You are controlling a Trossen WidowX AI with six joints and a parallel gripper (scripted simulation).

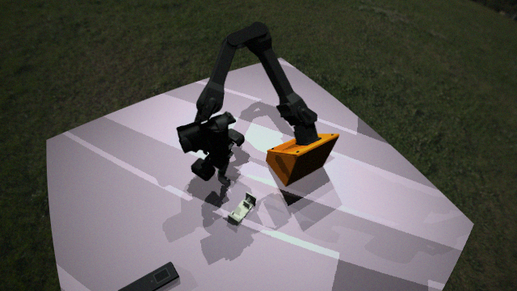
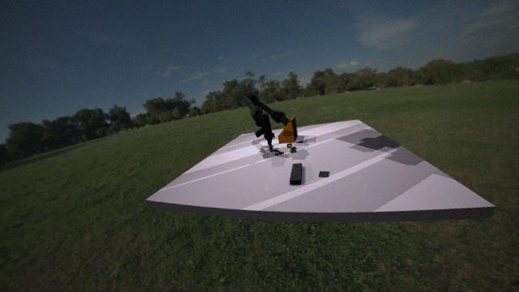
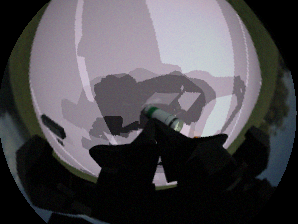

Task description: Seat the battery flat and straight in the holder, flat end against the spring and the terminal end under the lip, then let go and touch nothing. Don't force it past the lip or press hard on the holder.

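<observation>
My gripper tip is 10 mm past the battery, 10 mm to the left of it and 10 mm above it. Also, from my gripper tip: remote battery door 310 mm ahead, 360 mm to the left, 40 mm below; then black remote 320 mm ahead, 240 mm to the left, 30 mm below.
</observation>
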